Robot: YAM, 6 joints.
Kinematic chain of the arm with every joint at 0, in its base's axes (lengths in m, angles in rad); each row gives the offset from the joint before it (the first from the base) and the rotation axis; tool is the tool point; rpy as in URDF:
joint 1: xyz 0 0 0.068 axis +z
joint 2: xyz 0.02 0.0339 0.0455 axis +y
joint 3: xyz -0.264 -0.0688 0 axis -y
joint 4: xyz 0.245 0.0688 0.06 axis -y
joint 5: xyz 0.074 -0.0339 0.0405 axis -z
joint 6: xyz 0.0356 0 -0.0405 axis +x
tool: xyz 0 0 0 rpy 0 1.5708 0
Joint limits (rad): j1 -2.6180..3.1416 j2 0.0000..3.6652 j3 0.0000..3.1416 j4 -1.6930..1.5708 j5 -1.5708..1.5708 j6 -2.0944..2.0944
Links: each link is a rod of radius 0.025 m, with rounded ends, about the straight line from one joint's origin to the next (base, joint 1, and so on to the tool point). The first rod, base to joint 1, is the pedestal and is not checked.
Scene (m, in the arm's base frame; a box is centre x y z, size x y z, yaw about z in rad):
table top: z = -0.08
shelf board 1: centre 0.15 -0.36 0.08 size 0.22 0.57 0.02 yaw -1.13
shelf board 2: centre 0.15 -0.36 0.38 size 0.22 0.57 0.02 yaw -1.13
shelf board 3: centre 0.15 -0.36 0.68 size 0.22 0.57 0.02 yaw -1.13
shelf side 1: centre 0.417 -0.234 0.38 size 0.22 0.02 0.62 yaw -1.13
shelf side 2: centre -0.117 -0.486 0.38 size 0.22 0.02 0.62 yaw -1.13
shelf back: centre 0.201 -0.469 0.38 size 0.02 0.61 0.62 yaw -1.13
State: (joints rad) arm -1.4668 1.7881 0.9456 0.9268 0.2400 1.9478
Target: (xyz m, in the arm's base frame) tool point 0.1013 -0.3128 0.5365
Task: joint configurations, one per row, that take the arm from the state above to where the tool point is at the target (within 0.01 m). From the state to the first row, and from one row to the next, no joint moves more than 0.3 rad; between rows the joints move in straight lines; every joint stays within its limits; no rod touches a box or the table.
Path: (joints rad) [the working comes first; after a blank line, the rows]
Joints at the target: -1.2370 1.5920 1.6261 0.9498 0.1915 1.9478
Straight joint move there: touches shelf board 2.

1: -1.5658 1.5600 0.7253 0.9733 0.2737 1.9478
2: -1.6648 1.3319 0.5050 1.0198 0.3075 1.9478
3: -1.7639 1.1038 0.2847 1.0663 0.3412 1.9478
4: -1.6566 1.0919 0.5111 1.0647 0.3162 1.9478
5: -1.5494 1.0800 0.7375 1.0632 0.2911 1.9478
6: -1.4422 1.0681 0.9639 1.0617 0.2661 1.9478
7: -1.3349 1.0561 1.1903 1.0602 0.2410 1.9478
8: -1.2860 1.3241 1.4082 1.0050 0.2163 1.9478
9: -1.2370 1.5920 1.6261 0.9498 0.1915 1.9478

